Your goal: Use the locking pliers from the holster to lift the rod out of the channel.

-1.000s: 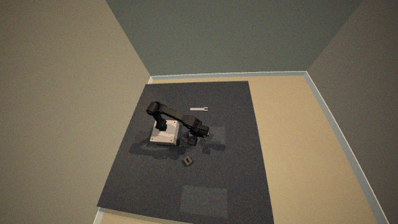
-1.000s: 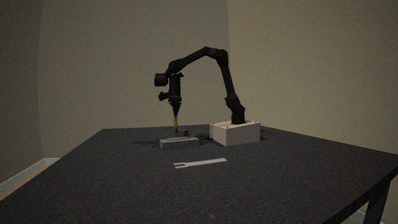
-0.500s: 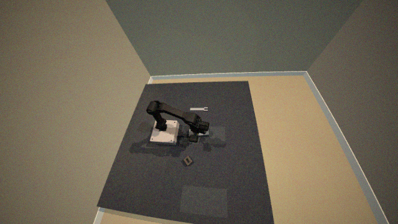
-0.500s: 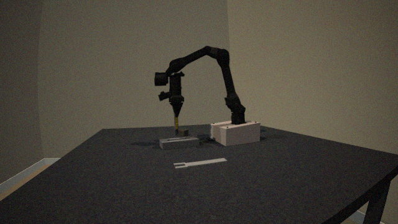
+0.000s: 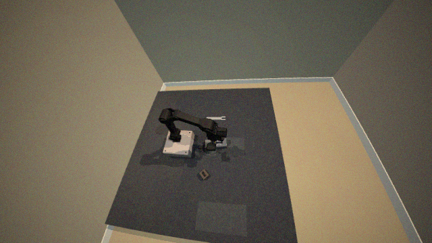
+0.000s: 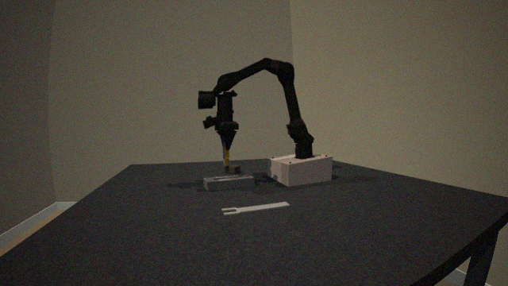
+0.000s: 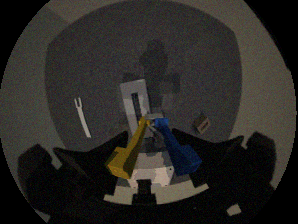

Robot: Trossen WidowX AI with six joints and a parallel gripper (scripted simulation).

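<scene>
Right now the grey channel block is 120 mm below my gripper tip and 30 mm to the left of it. Round my gripper tip: holster: 220 mm to the right, 130 mm below, 90 mm behind; flat white forked strip: 290 mm to the left, 130 mm below, 20 mm ahead.
</scene>
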